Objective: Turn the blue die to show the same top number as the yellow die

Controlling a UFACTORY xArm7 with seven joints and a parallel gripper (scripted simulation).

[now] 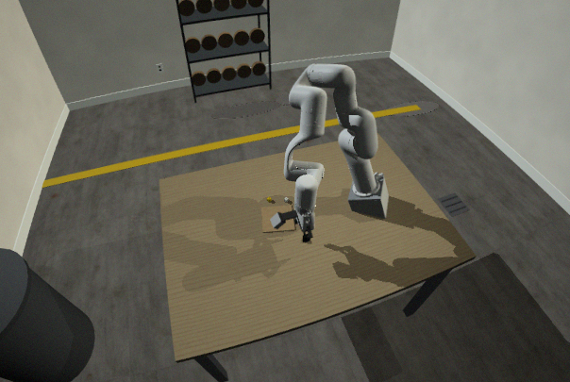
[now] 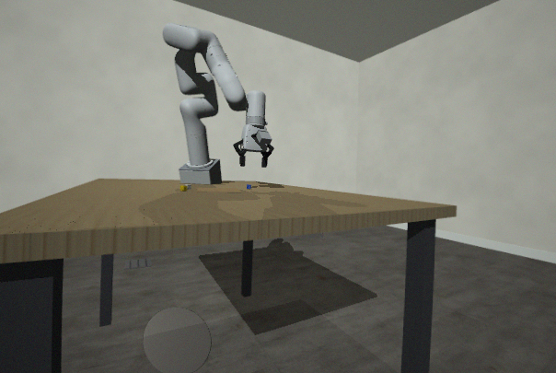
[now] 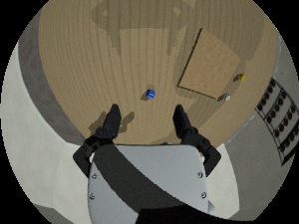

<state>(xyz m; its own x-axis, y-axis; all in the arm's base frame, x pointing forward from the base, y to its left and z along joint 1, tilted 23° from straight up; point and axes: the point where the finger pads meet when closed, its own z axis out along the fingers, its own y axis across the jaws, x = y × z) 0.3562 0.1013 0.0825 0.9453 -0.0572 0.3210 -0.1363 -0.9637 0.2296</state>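
My gripper is now 2 cm past the blue die and 9 cm above it. From my hand the other things lie so: yellow die 2 cm ahead, 28 cm to the right, 9 cm below; then white die 5 cm behind, 24 cm to the right, 9 cm below; then tan mat 3 cm ahead, 16 cm to the right, 9 cm below.
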